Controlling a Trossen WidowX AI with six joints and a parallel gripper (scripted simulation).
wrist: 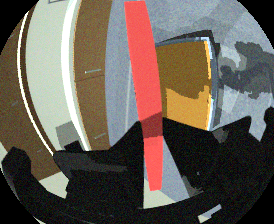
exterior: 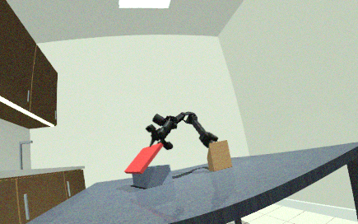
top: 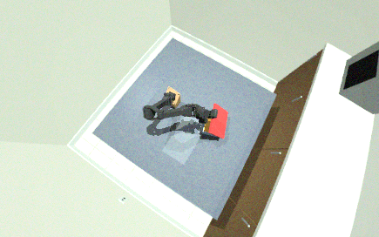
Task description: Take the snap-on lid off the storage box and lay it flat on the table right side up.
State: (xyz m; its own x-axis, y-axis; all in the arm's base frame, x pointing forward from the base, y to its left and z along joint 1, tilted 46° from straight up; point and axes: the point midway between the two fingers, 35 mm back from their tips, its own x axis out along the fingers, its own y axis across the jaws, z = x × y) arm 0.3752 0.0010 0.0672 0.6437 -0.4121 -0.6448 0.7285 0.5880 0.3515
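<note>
Now: gripper tip 60 mm short of the red lid, 50 mm above it and 20 mm to the right of it. From my gripper tip the other things lie so: storage box: 150 mm below, 30 mm ahead.
</note>
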